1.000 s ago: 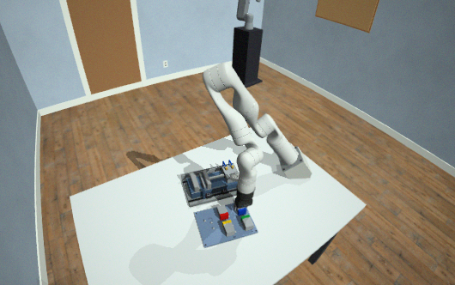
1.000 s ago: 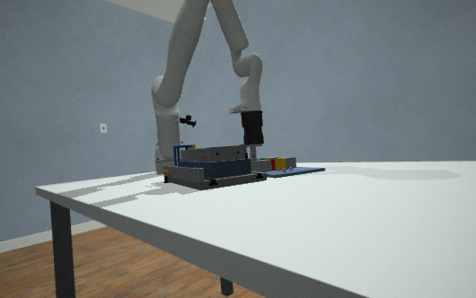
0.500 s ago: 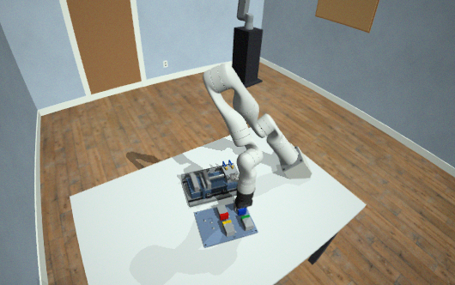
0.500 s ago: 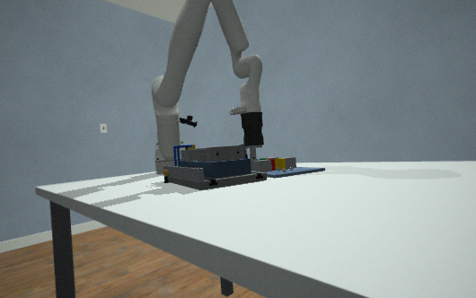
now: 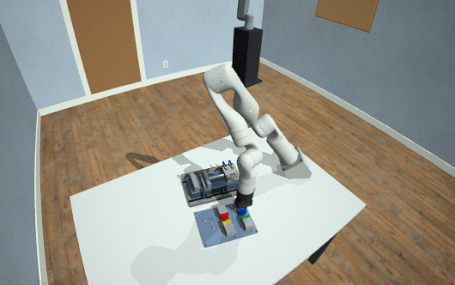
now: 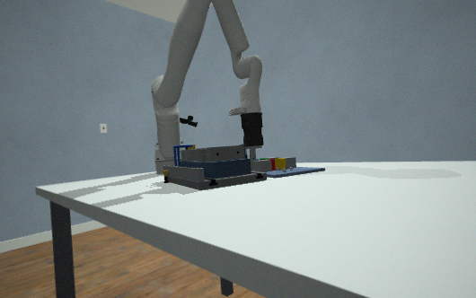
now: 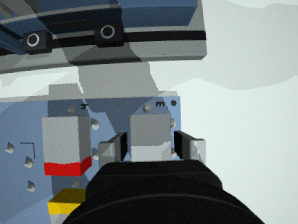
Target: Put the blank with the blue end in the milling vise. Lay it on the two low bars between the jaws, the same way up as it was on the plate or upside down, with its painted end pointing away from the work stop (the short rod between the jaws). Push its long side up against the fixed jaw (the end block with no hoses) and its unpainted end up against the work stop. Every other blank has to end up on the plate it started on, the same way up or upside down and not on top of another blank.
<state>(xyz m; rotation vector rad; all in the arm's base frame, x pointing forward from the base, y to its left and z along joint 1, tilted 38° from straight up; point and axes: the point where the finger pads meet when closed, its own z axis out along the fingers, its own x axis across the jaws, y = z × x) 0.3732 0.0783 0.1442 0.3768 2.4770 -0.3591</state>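
The blue-ended blank lies 2 cm below my hand. The rest, counted from my hand: red-ended blank (8 cm ahead, 4 cm to the right, 2 cm below); blue plate (10 cm ahead, 4 cm below); green-ended blank (8 cm to the left, 4 cm ahead, 2 cm below).
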